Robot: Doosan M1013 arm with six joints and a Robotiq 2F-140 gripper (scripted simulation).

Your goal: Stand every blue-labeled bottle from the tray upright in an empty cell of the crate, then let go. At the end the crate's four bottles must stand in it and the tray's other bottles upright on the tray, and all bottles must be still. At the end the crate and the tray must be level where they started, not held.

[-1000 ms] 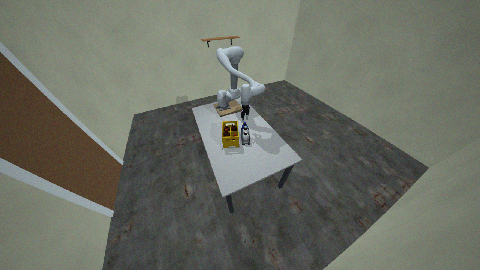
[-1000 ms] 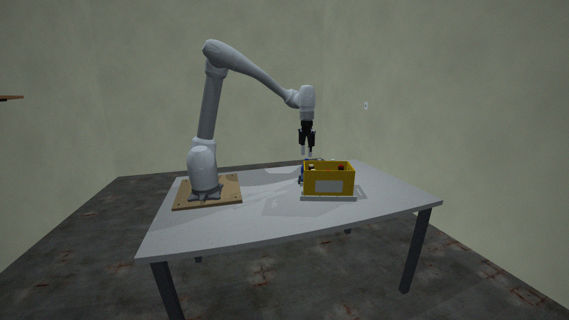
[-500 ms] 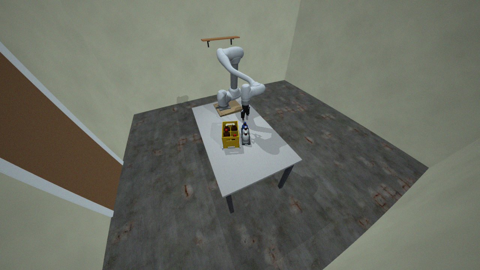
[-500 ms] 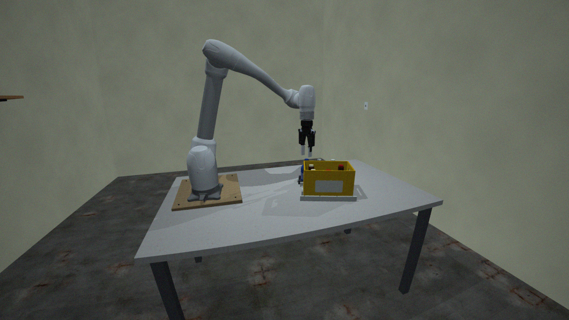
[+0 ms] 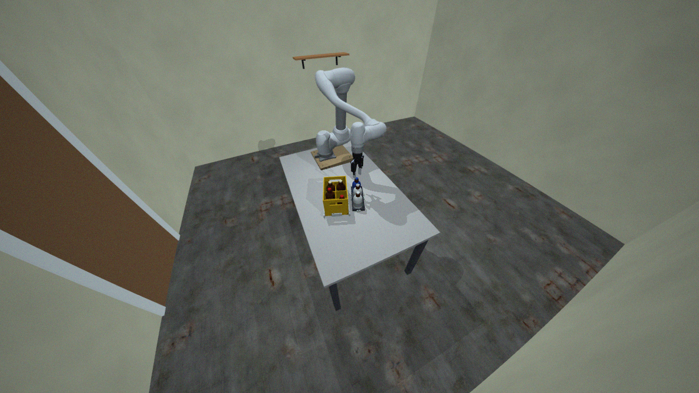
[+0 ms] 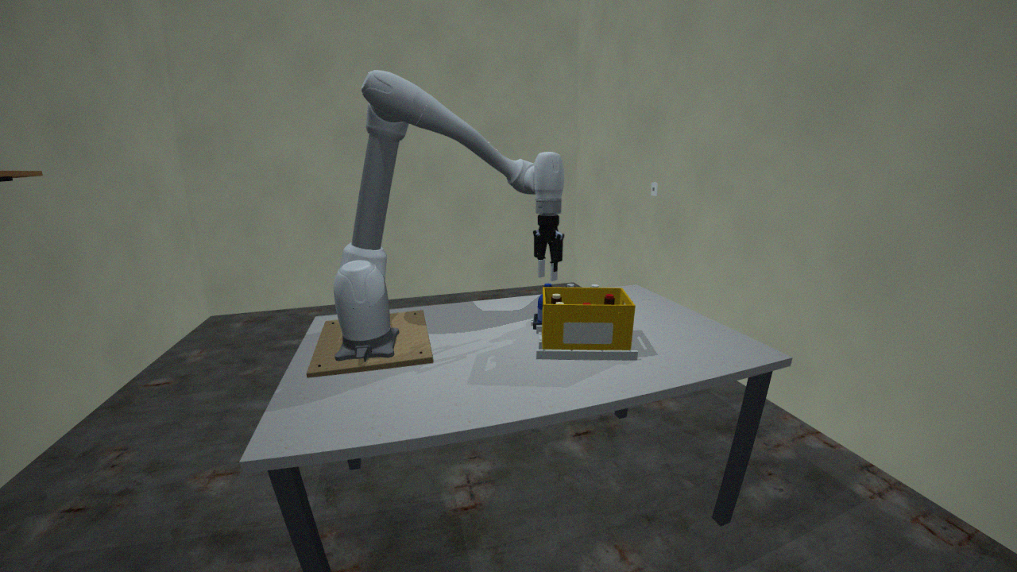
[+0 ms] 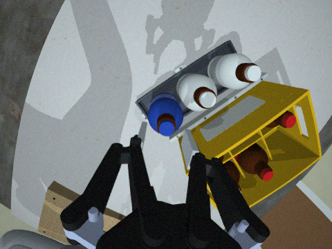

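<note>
Now: the blue-labeled bottle 13 cm below my hand. Round my hand: yellow crate: 21 cm to the right, 13 cm below, 7 cm ahead.
</note>
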